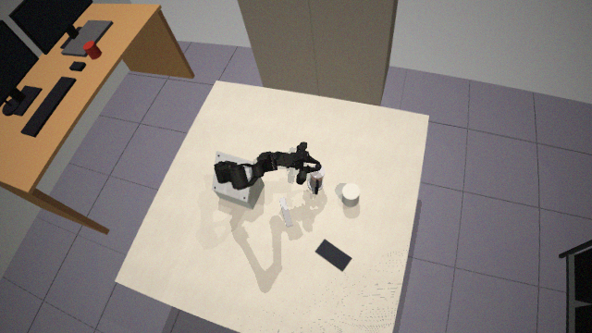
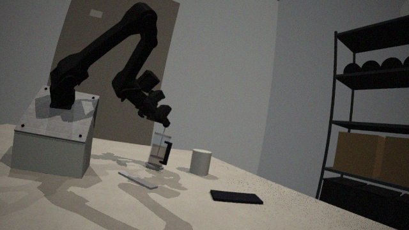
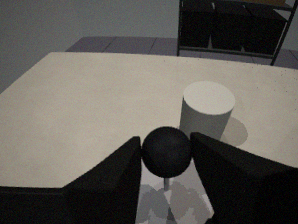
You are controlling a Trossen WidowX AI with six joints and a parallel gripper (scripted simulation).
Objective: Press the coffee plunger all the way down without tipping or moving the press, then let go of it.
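My gripper tip is 90 mm above the glass coffee press, 20 mm to the left of it and 10 mm past it. From my gripper tip the other things lie so: flat grey bar 190 mm to the right, 180 mm below, 130 mm behind.
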